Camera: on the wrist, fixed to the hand. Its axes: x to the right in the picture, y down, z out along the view.
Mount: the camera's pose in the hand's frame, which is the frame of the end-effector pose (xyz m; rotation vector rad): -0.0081 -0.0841 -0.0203 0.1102 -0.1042 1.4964
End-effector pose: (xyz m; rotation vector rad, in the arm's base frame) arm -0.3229 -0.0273 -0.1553 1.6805 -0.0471 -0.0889
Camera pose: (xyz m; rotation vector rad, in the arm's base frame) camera -0.3310 0.0029 -0.2364 1.3717 -1.3563 0.9531
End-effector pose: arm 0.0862 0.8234 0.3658 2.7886 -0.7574 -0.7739
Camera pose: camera 0.1269 0.9001 0.3641 1.4160 -2.3636 -0.4791
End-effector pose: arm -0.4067 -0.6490 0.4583 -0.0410 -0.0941 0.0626
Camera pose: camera -0.4077 -0.7342 0.4410 0.0100 -0.1468 1.5655
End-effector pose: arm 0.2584 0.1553 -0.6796 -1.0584 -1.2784 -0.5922
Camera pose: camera 0.1947 0.0992 -0.6610 -1.5963 -0.3126 0.6691
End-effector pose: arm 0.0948 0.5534 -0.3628 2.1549 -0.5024 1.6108
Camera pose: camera 0.1188 0.6361 -0.3741 -1.2749 1.6953 -1.4127
